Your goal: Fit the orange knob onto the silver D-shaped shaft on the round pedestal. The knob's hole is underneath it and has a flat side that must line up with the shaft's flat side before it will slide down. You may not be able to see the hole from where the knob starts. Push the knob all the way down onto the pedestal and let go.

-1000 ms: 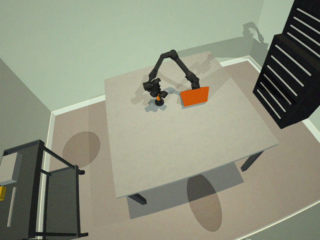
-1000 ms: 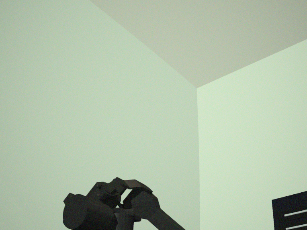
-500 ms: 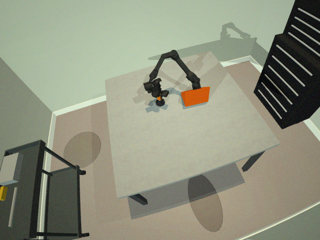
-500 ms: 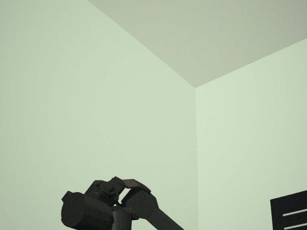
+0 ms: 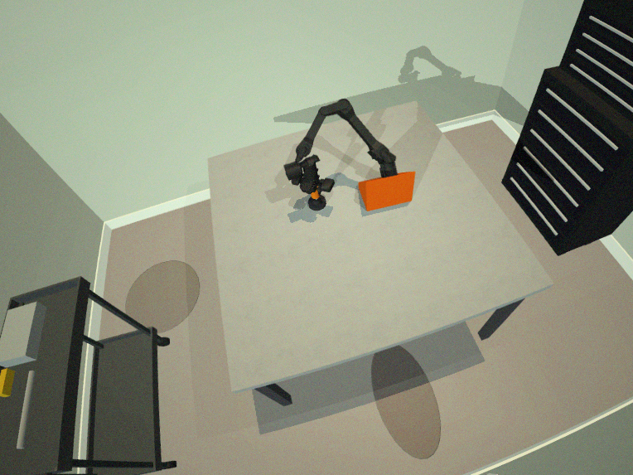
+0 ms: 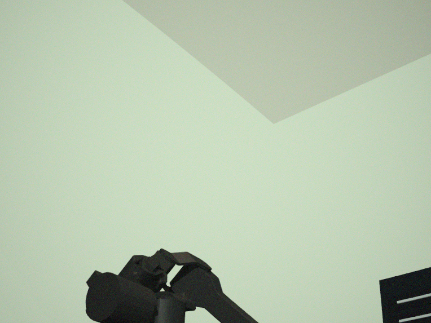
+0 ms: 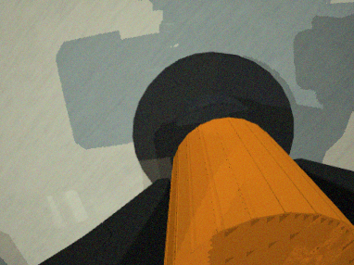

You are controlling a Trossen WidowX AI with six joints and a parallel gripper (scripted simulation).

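The orange knob is 3 cm above my gripper tip. The rest, counted from my gripper tip: round black pedestal: 4 cm below.
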